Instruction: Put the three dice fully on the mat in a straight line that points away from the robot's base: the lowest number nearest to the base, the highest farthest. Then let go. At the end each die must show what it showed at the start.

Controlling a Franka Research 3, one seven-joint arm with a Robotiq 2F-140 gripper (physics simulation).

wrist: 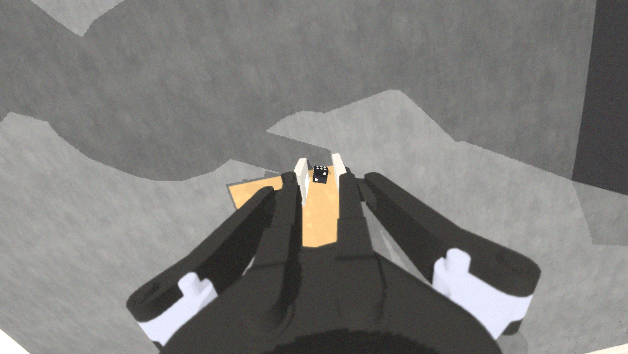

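Note:
A small black die with white pips (320, 174) is seen in the gap between the fingertips, near the upper edge of the orange-tan mat (320, 225). Its face towards the viewer shows two pips, and a row of pips shows on the face above it. My gripper (320, 167) is open by a narrow gap, with one pale fingertip on each side of the die. I see a gap on both sides of the die and cannot tell how high the tips are above it. The other two dice do not show; the left finger covers part of the mat.
A grey surface (150, 215) with large shadows surrounds the mat. A dark block or panel (607, 90) stands at the right edge of the view. Pale areas show at the bottom left and bottom right corners.

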